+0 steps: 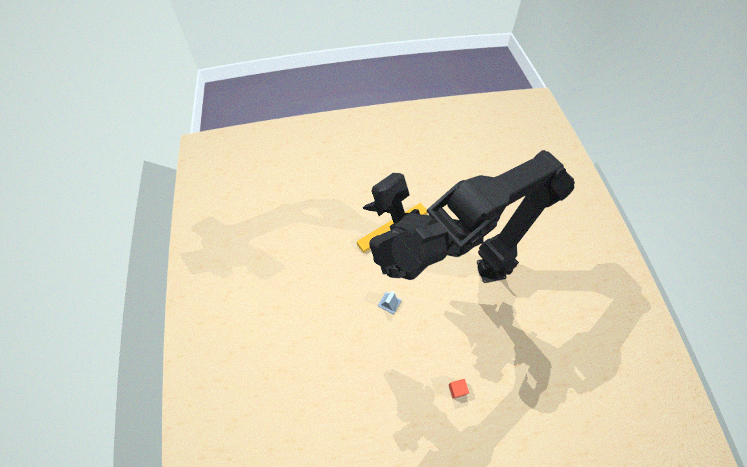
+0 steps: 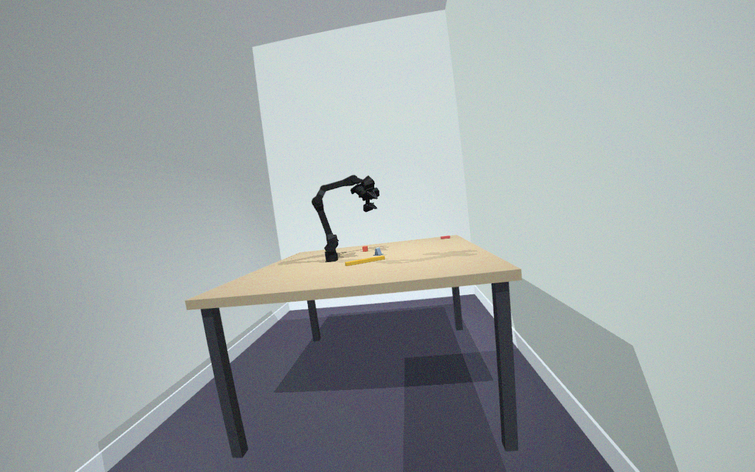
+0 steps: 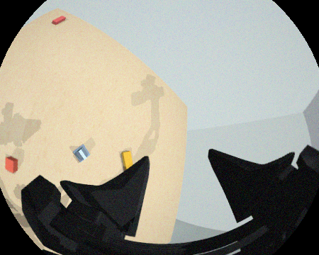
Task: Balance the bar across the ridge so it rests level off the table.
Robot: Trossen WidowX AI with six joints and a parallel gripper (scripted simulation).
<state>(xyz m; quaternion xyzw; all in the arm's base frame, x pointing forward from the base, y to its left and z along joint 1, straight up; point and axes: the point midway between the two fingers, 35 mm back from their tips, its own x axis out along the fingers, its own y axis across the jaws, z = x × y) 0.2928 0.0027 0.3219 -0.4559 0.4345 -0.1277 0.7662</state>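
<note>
Now: the yellow bar 8 cm behind my gripper tip, 15 cm to the right of it and 29 cm below it. From my gripper tip the other things lie so: red cube (15 cm behind, 29 cm to the left, 29 cm below).
</note>
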